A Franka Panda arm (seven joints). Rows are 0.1 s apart.
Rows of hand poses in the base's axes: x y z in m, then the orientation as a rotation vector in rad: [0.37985 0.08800 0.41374 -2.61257 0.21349 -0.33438]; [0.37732 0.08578 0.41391 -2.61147 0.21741 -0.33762]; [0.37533 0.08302 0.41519 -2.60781 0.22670 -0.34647]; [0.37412 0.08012 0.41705 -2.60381 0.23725 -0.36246]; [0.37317 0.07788 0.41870 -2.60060 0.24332 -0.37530]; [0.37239 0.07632 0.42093 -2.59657 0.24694 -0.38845]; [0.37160 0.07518 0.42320 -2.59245 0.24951 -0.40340]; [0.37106 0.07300 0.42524 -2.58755 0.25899 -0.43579]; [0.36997 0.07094 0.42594 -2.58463 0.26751 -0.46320]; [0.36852 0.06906 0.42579 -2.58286 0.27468 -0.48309]
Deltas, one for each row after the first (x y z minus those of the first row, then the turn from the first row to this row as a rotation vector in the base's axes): [-0.00253 -0.00222 0.00017 0.00065 -0.00169 -0.00337]; [-0.00452 -0.00498 0.00145 0.00301 -0.00667 -0.01154]; [-0.00573 -0.00788 0.00331 0.00448 -0.01642 -0.02200]; [-0.00668 -0.01012 0.00496 0.00553 -0.02470 -0.02870]; [-0.00746 -0.01168 0.00719 0.00723 -0.03378 -0.03370]; [-0.00825 -0.01282 0.00946 0.00862 -0.04433 -0.03831]; [-0.00879 -0.01500 0.01150 0.00748 -0.06576 -0.05127]; [-0.00988 -0.01706 0.01220 0.00505 -0.08355 -0.06265]; [-0.01133 -0.01894 0.01205 0.00279 -0.09619 -0.07163]
